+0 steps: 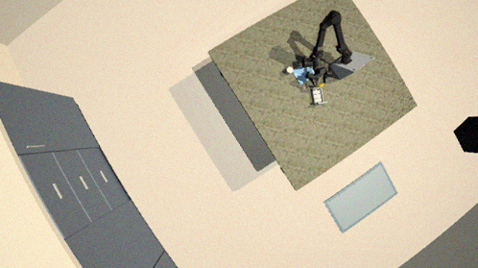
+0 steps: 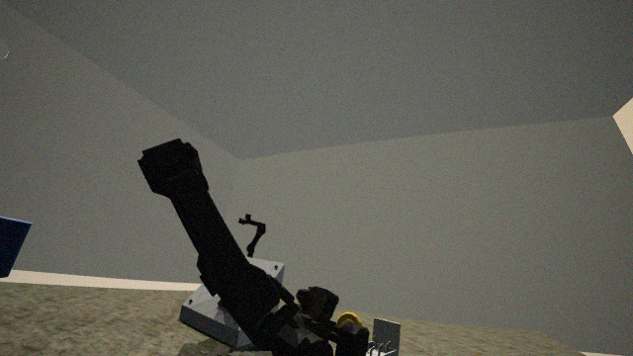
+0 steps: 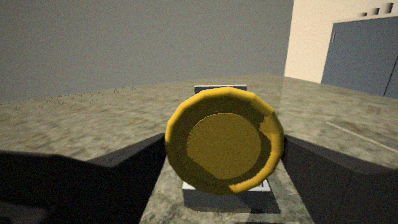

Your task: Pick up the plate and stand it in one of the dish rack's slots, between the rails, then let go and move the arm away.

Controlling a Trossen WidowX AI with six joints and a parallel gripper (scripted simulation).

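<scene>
The dish rack is 6 cm to the left of my gripper tip, 5 cm below it and 3 cm ahead of it. Also, from my gripper tip: blue mat 16 cm to the right, 7 cm below, 1 cm ahead; then pale object 23 cm to the right, 11 cm ahead, 5 cm below; then yellow plate 1 cm to the right.
</scene>
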